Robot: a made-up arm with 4 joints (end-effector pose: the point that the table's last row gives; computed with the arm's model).
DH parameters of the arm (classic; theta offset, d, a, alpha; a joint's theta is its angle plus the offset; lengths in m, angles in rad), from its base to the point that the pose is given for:
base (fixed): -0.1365 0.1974 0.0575 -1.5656
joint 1: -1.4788 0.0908 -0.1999 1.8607
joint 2: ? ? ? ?
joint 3: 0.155 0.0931 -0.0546 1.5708
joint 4: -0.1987 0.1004 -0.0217 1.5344
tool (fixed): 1.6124 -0.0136 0 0
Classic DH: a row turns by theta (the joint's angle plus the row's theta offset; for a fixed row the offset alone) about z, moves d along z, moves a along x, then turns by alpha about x.
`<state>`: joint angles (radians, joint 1 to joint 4).
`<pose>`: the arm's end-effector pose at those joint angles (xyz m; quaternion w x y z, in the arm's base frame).
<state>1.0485 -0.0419 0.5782 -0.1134</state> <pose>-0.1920 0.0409 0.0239 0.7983 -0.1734 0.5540 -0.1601</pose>
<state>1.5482 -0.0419 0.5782 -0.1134</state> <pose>-0.2438 0.0473 0.1665 0.6439 -0.1811 0.7376 -0.0930</pose>
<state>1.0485 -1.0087 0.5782 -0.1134</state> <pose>-0.2165 0.1631 0.0444 0.6172 0.2146 0.6796 -0.3334</pose>
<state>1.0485 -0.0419 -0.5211 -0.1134</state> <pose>-0.2171 0.1408 0.1000 0.8444 0.0821 0.4352 0.3014</pose>
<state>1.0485 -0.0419 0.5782 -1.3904</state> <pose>-0.2045 0.0149 0.0339 0.5207 -0.6223 0.5562 0.1795</pose>
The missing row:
joint 2: -1.5394 0.1033 0.076 1.6574
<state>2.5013 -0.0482 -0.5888 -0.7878</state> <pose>-0.0654 0.1091 0.4798 0.4312 0.2187 0.7287 0.4850</pose>
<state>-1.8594 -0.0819 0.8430 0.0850</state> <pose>0.3404 -0.0598 0.3101 0.5960 0.2055 -0.7343 -0.2517</pose>
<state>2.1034 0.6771 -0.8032 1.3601</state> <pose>-0.1329 0.0761 0.4103 0.1568 0.4684 0.8693 0.0174</pose>
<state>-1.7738 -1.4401 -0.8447 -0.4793</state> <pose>0.2719 0.1525 0.1315 0.4095 -0.0307 -0.8067 0.4251</pose>
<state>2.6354 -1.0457 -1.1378 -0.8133</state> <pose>0.0929 0.1691 0.4548 0.5692 0.4092 0.7131 0.0109</pose>
